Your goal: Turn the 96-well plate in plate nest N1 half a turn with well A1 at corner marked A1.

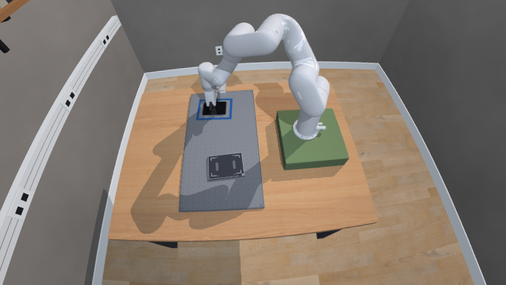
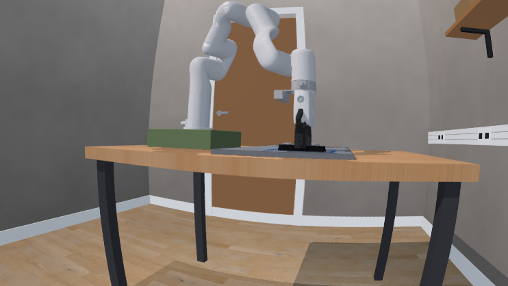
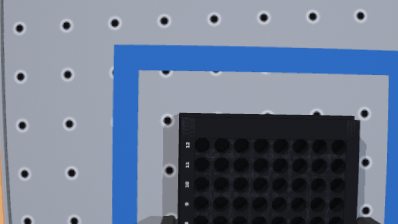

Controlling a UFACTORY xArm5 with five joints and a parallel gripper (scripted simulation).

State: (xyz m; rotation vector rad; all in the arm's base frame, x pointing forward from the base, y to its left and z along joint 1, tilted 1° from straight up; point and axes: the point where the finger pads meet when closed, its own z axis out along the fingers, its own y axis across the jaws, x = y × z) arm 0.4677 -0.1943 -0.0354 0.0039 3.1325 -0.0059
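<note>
The black 96-well plate lies 10 mm below my hand. Round my hand: plate nest N1 (360 mm to the left, 80 mm behind, 10 mm below).
</note>
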